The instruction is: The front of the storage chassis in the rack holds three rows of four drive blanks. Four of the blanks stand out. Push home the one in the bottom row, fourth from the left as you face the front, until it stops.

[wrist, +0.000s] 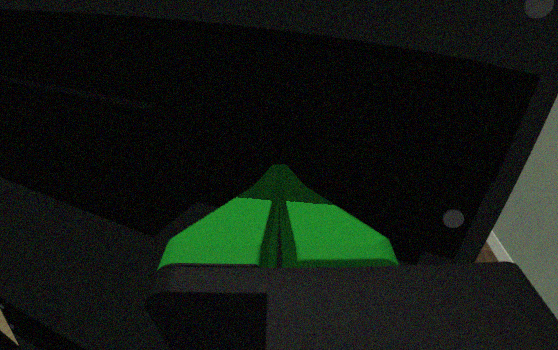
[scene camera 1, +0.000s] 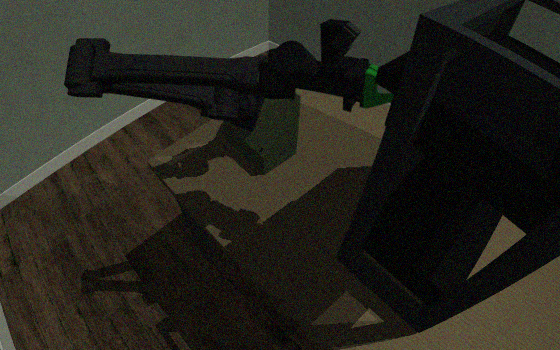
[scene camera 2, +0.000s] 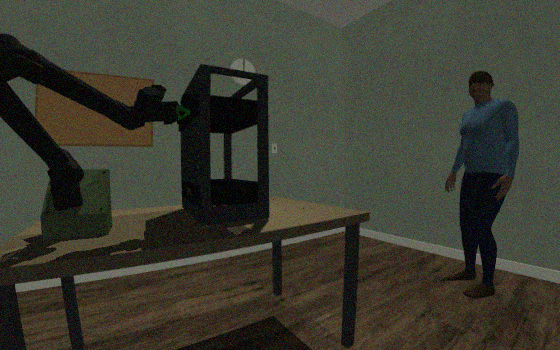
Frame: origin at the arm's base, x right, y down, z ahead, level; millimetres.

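Seen in the pictures: gripper, fingertip midpoint: (wrist: 279,176) (scene camera 2: 190,112); arm's base, link origin: (scene camera 1: 249,109) (scene camera 2: 67,194).
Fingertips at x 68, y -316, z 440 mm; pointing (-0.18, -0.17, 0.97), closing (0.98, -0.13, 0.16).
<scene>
Pixels of each thing's middle, then the offset from my fingertips to it. "*": a spot on its surface instead. Level surfaces: height alone.
- wooden table, surface height: dy +458 mm
- pale round disc, surface spot: (wrist: 453,218) * dy +6, dx +82, dz +2 mm
- rack's right post, surface spot: (wrist: 525,135) * dy -37, dx +97, dz +3 mm
The tall dark rack (scene camera 1: 400,135) (scene camera 2: 263,150) stands on the table. The black storage chassis (scene camera 2: 234,114) sits in its upper part, and its very dark front (wrist: 300,110) fills much of the wrist view. Single drive blanks, their rows and which ones stand out cannot be told apart in the dark. My gripper (scene camera 1: 391,95) (scene camera 2: 189,113) (wrist: 279,176) has green fingers, is shut with nothing between them, and points at the chassis front. Its tips are at or very near that front, toward the right side in the wrist view. Whether they touch a blank cannot be told.
A green box (scene camera 1: 275,135) (scene camera 2: 80,200) stands on the wooden table (scene camera 2: 320,215) below the arm. A pale round disc (wrist: 453,218) shows near the rack's right post (wrist: 525,135). A person (scene camera 2: 487,140) stands on the floor beyond the table's right end.
</scene>
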